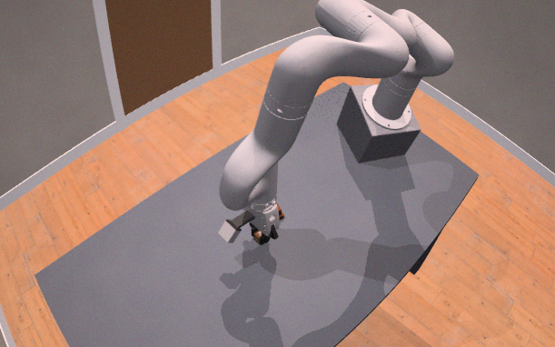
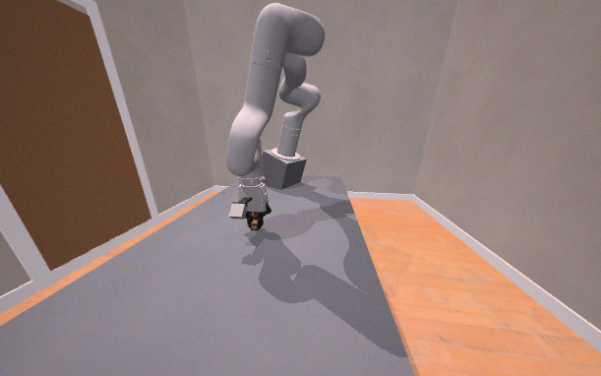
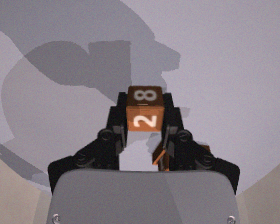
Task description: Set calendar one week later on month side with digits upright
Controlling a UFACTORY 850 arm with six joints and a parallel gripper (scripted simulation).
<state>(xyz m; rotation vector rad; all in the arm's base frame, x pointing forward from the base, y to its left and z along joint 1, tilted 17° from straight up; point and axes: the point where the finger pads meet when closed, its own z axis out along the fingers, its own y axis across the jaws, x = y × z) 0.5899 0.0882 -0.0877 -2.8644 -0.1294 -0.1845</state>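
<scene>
Right now the number cube is 10 mm below my hand. Also, from my hand: brown wooden calendar tray: 90 mm behind, 60 mm to the right, 20 mm below.
</scene>
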